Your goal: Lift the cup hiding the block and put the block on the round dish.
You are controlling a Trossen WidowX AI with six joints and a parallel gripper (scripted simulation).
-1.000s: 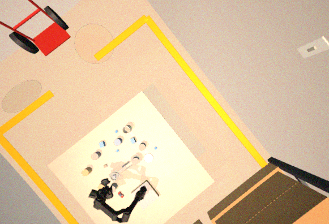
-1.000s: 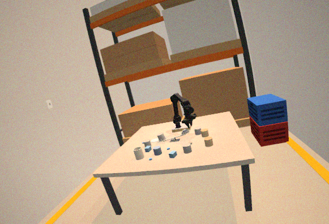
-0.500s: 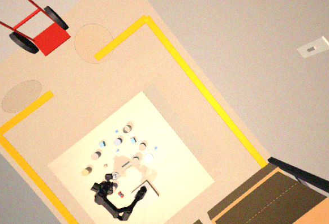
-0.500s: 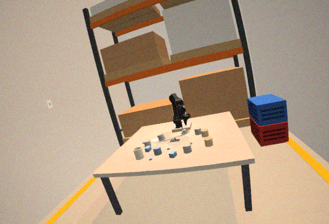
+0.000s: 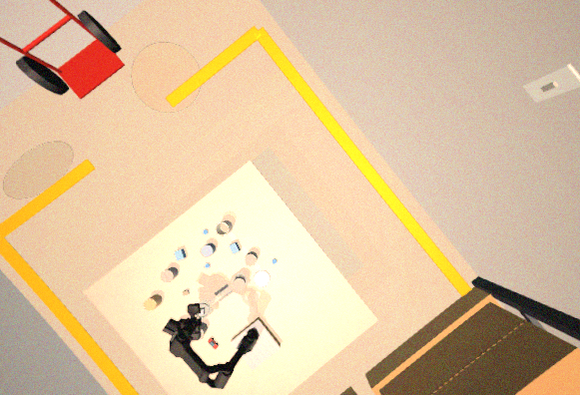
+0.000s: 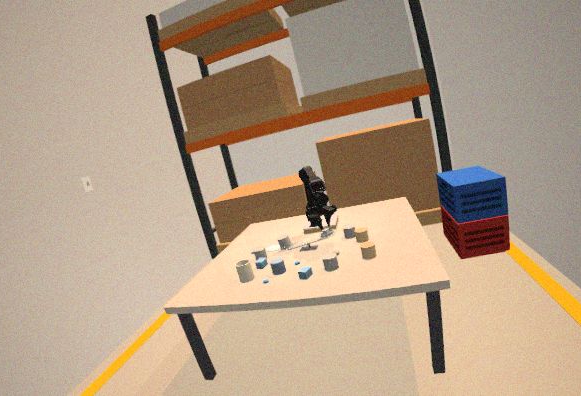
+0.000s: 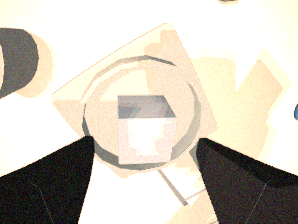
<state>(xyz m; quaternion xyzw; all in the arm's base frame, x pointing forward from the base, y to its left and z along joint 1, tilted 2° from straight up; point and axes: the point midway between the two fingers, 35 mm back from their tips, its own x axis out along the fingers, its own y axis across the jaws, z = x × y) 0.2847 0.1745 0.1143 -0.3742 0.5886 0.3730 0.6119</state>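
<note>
The white round dish is 370 mm to the right of my gripper tip, 110 mm below it and 30 mm behind it. Round my gripper tip: red block 230 mm behind, 100 mm below, 80 mm to the left.
</note>
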